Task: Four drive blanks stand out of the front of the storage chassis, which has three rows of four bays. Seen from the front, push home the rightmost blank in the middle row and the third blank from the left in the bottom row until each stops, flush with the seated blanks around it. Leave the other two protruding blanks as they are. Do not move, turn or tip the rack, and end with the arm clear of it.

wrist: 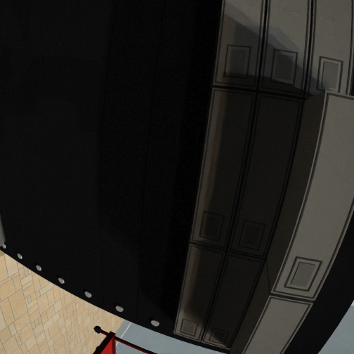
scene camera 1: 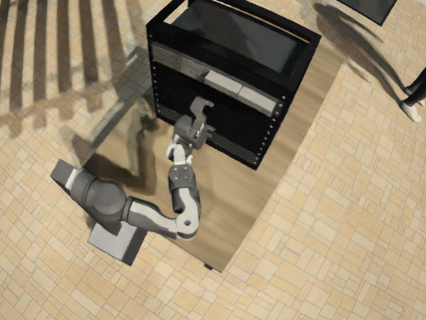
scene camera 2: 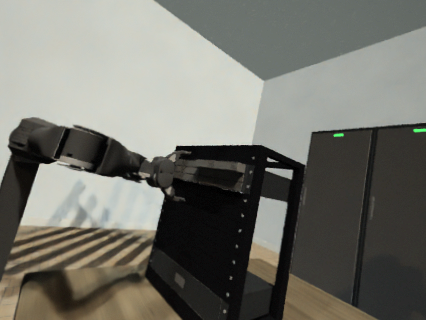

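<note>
The black rack (scene camera 1: 300, 70) (scene camera 2: 250, 210) stands upright with the chassis near its top. In the wrist view the rows run vertically, bottom row at left. The third bottom-row blank (wrist: 215, 165) looks flush with its neighbours. The rightmost middle-row blank (wrist: 240, 300) also looks flush beside the rightmost bottom-row blank (wrist: 199, 295). Two top-row blanks protrude: the third from left (scene camera 1: 223, 83) (wrist: 317, 190) and the rightmost (scene camera 1: 257, 100) (wrist: 275, 327). My gripper (scene camera 1: 212, 119) (scene camera 2: 186, 175) is open and empty in front of the chassis; whether it touches anything is unclear.
The wooden table top (scene camera 1: 230, 210) bears the rack. A dark lower panel (scene camera 2: 200, 295) crosses the rack's base. Dark cabinets (scene camera 2: 330, 215) stand behind. A person's shoe (scene camera 1: 411, 111) shows on the floor at far right. A red object (wrist: 107, 345) shows beyond the rack.
</note>
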